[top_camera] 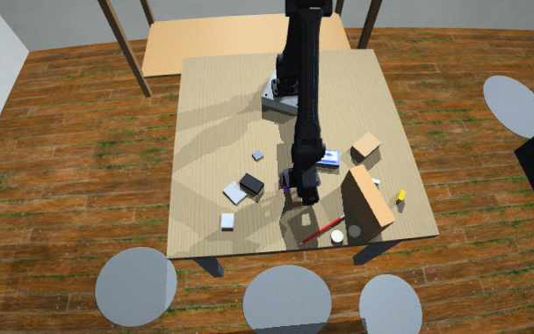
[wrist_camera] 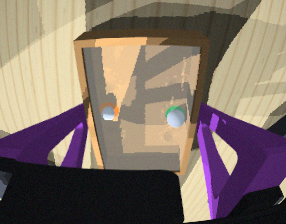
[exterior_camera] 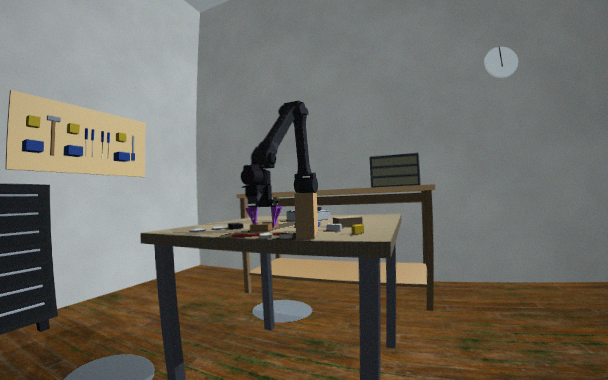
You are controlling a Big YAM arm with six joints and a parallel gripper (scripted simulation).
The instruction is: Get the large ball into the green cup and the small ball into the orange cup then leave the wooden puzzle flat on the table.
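Now: the wooden puzzle 10 mm below my hand. From my hand the other things lie so: tall wooden block: 100 mm ahead, 200 mm to the left, 40 mm above; then yellow block: 80 mm ahead, 350 mm to the left, 10 mm below; then black box: 40 mm behind, 150 mm to the right, 10 mm below.
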